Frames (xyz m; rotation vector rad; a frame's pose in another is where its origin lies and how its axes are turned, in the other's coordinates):
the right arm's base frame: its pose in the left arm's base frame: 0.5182 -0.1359 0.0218 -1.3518 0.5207 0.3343
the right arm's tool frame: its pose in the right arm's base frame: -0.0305 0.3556 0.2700 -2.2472 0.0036 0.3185
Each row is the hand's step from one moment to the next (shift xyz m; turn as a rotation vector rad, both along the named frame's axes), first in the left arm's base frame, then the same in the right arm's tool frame.
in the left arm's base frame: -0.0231 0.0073 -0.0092 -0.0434 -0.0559 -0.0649
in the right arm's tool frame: -0.0128 -0.0135 0.0180 0.0250 0.0108 0.0921
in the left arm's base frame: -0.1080 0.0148 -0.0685 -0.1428 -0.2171 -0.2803
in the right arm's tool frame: -0.0385 -0.0594 0.1076 0.1336 0.0308 0.3568
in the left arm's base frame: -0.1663 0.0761 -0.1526 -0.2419 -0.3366 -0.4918
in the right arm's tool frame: -0.0436 -0.1607 0.1703 0.2287 0.0169 0.6009
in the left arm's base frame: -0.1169 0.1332 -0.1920 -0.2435 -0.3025 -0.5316
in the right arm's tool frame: 0.0018 -0.2236 0.1352 0.2437 -0.0324 0.6107
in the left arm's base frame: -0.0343 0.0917 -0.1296 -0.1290 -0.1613 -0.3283
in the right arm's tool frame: 0.0330 -0.1472 0.0601 0.1591 -0.0394 0.3515
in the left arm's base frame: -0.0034 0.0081 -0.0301 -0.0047 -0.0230 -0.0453
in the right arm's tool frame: 0.0145 -0.0223 0.0166 0.0316 -0.0033 0.0399
